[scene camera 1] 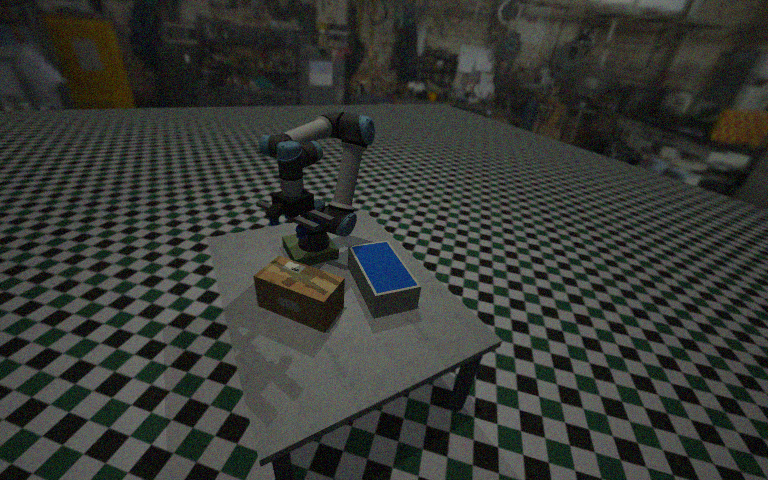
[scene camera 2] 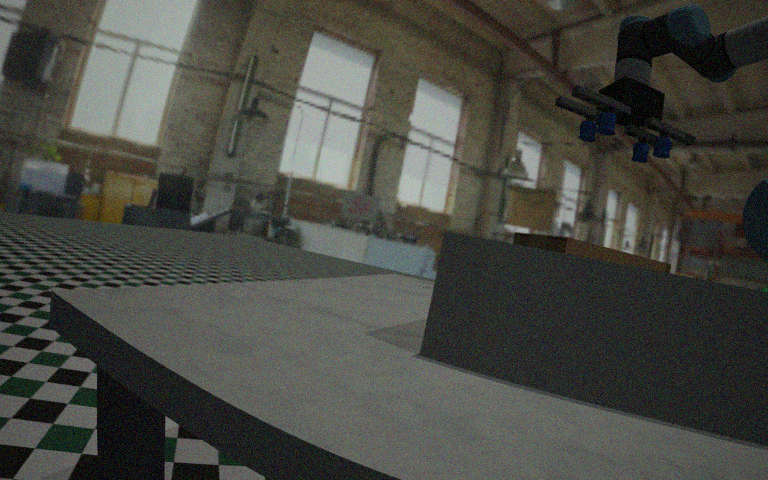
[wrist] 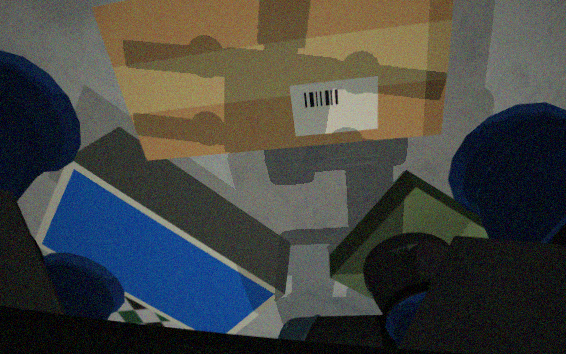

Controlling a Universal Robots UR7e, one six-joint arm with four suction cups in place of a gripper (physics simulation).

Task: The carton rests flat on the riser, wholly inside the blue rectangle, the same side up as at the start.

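Frame: origin at the arm's base, x right, y ahead, z up, level; metres.
Seen in the pictures: hand, its tool point: [scene camera 1: 295, 225] [scene camera 2: 624, 146] [wrist: 259, 237]; arm's base, origin of its link: [scene camera 1: 314, 243] [wrist: 409, 268].
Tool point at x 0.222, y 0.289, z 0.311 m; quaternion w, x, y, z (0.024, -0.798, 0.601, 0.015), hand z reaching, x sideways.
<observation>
Offsets run from my tool point to a thing's middle. Level surfaces: height alone.
The brown carton @[dz -0.289, dx +0.008, dy +0.027 m] [scene camera 1: 300, 308] [scene camera 2: 594, 249] [wrist: 200, 95] rests flat on the table, label and barcode on top. Beside it stands the grey riser @[dz -0.307, dx -0.347, dy +0.098 m] [scene camera 1: 396, 303] [scene camera 2: 566, 328] [wrist: 200, 210]; its top bears the blue rectangle @[dz -0.247, dx -0.347, dy +0.098 m] [scene camera 1: 385, 266] [wrist: 145, 245] in a pale border, with nothing on it. In the wrist view the carton's long side is turned at an angle to the riser's, and its far edge is cut off. My gripper [scene camera 1: 297, 217] [scene camera 2: 624, 138] [wrist: 260, 224] is open, its four blue cups touching nothing. It hangs well above table height, near the arm's base. The riser hides the carton's lower part in scene camera 2.
The arm's base stands on a green plate [scene camera 1: 293, 250] [wrist: 435, 210] at the back of the grey table @[dz -0.367 m] [scene camera 1: 362, 362] [scene camera 2: 271, 350], close to the carton and riser. A gap of table separates carton and riser. Shadows fall across the carton's top.
</observation>
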